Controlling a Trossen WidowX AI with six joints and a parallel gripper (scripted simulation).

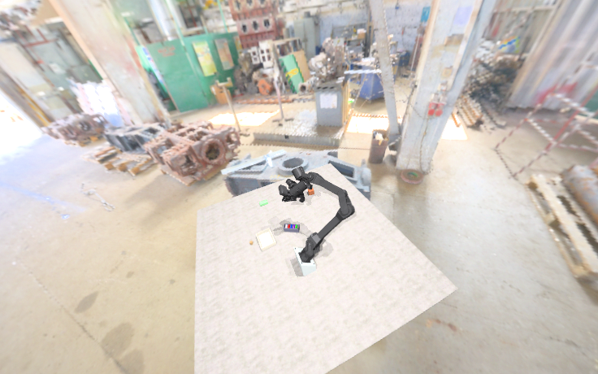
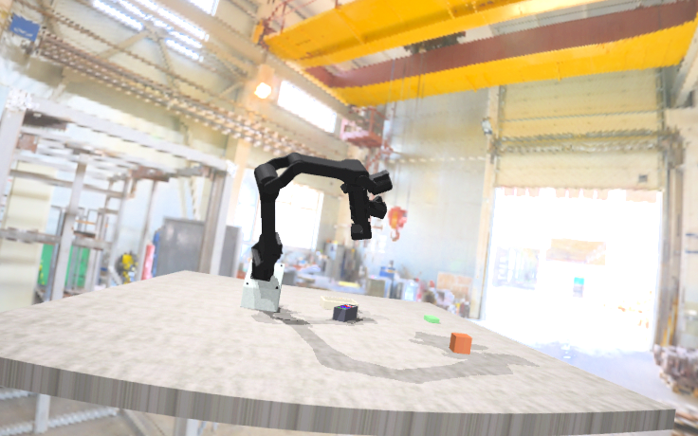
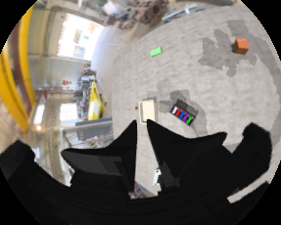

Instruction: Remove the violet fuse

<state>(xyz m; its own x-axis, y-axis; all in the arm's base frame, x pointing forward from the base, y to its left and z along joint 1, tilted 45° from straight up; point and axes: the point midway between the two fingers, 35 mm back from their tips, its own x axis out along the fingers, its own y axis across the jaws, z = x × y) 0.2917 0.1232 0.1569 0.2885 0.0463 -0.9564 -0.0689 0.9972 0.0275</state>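
Right now the violet fuse is 3 cm behind my gripper tip, 2 cm to the right of it and 26 cm below it. Also, from my gripper tip: orange cube 26 cm ahead, 28 cm to the right, 26 cm below; then tray 3 cm behind, 18 cm to the left, 28 cm below; then green block 33 cm ahead, 12 cm to the left, 27 cm below.
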